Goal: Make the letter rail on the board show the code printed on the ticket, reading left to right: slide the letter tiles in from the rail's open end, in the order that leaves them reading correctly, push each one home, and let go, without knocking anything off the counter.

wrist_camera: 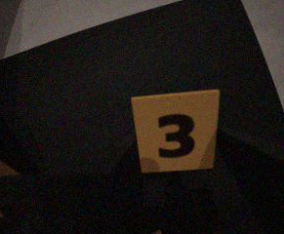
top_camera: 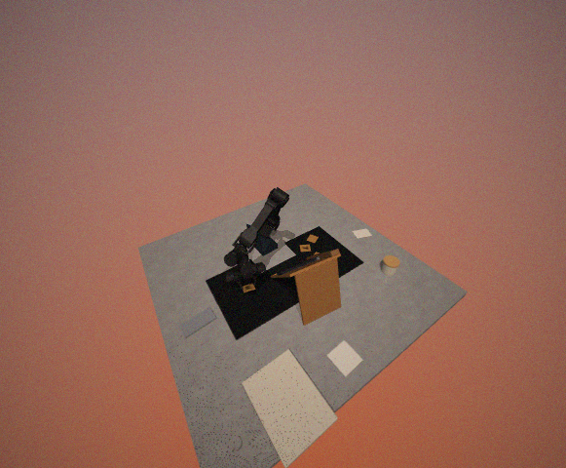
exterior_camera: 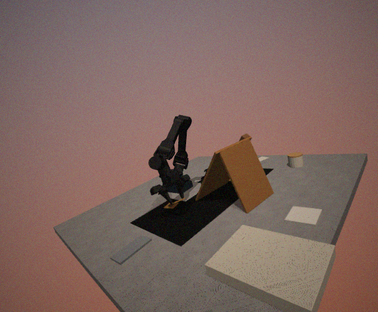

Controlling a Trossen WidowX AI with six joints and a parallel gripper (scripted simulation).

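Right now the white ticket is 10 mm ahead of my gripper tip and 270 mm to the left of it. From my gripper tip the other things lie so: black mat 80 mm behind, 230 mm to the left, 80 mm below; flat grey plate 260 mm to the right, 70 mm below; large white slab 470 mm ahead, 70 mm to the right, 60 mm below.
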